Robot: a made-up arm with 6 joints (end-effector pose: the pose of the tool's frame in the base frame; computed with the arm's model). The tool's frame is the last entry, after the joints. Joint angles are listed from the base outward.
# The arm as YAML. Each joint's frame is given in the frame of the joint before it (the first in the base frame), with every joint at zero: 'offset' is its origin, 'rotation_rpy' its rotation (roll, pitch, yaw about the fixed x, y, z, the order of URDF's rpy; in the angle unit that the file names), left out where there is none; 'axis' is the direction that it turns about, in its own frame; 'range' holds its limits. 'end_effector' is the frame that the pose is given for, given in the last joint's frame.
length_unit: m
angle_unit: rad
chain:
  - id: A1
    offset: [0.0, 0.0, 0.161]
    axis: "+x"
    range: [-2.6, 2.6]
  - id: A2
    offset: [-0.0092, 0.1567, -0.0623]
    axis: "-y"
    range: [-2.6, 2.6]
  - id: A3
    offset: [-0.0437, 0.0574, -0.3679]
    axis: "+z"
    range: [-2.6, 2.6]
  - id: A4
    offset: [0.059, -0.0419, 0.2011]
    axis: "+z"
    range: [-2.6, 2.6]
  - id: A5
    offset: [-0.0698, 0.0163, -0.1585]
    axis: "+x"
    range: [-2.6, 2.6]
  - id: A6
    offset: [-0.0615, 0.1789, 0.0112]
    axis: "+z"
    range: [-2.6, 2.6]
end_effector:
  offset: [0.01, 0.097, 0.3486]
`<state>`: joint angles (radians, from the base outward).
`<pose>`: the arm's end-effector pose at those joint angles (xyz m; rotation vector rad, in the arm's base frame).
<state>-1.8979 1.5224 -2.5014 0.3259 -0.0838 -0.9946</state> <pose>-0.0174 0.0343 0.0478 0.9070 -1.4051 -1.0850</pose>
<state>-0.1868 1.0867 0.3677 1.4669 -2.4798 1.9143</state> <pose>0.6028 -0.1276 -0.2349 2.7494 -0.1757 0.6591</pose>
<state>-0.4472 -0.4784 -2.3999 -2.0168 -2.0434 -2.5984</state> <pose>-0.6017 -0.1417 -0.2113 0.6918 -1.3101 -0.3948</pose>
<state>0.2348 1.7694 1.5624 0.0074 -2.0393 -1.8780</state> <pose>0.6458 0.2740 0.0091 -0.2751 2.4308 0.1566</pose>
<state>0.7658 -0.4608 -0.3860 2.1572 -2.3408 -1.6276</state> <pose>-0.4566 0.4881 -0.2214 0.8030 -1.7963 -0.7229</pose>
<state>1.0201 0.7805 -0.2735 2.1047 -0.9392 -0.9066</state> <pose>-0.0927 0.4805 -0.1380 0.1678 -1.8122 -0.1327</pose>
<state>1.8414 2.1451 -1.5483 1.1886 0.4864 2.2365</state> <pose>0.1092 0.2773 0.4374 -0.8029 -1.6821 -0.5372</pose>
